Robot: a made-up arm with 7 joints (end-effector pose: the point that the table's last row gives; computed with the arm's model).
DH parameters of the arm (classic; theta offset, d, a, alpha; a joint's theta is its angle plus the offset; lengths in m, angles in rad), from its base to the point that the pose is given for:
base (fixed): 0 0.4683 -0.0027 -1.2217
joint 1: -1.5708 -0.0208 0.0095 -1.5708
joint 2: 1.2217 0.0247 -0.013 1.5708
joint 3: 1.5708 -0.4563 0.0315 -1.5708
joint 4: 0 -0.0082 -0.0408 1.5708
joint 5: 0 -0.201 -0.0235 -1.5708
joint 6: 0 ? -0.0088 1.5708
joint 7: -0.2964 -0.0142 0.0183 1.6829
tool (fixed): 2.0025 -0.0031 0 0
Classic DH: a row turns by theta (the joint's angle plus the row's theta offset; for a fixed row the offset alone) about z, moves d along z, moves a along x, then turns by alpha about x.
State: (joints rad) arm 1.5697 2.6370 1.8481 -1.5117 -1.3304 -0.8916 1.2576
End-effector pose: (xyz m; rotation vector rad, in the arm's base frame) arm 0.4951 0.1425 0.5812 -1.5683 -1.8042 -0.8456
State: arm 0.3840 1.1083 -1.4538 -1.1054 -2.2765 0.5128 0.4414
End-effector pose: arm -0.1704 0.3677 0.0563 -1.7888 -0.9977 -1.2159
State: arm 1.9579 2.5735 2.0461 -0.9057 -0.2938 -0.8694 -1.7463
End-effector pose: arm 0.5058 0.4140 0.4699 1.1005 0.7142 2.5929
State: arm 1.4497 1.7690 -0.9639 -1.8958 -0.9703 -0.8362 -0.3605
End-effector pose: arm -0.2052 0.4093 0.4118 -1.7750 -0.5237 0.8857
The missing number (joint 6, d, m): 0.0306
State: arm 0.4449 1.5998 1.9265 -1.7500 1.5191 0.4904 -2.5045
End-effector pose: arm 0.0384 0.4567 0.7359 -0.3260 1.7285 1.9121
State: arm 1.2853 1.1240 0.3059 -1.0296 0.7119 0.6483 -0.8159
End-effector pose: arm -0.3354 0.5322 0.3389 1.0448 -1.4042 0.1171
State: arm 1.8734 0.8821 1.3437 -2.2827 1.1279 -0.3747 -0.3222
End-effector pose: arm -0.2059 0.3591 0.5709 0.2753 2.9553 -0.3220
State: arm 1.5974 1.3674 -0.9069 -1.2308 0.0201 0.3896 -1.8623
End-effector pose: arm -0.4348 0.4431 0.4812 -1.3530 0.2096 -0.1309
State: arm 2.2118 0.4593 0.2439 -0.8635 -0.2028 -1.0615 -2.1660
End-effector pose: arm -0.6143 0.0298 0.7230 -0.9368 -0.8247 -0.5081
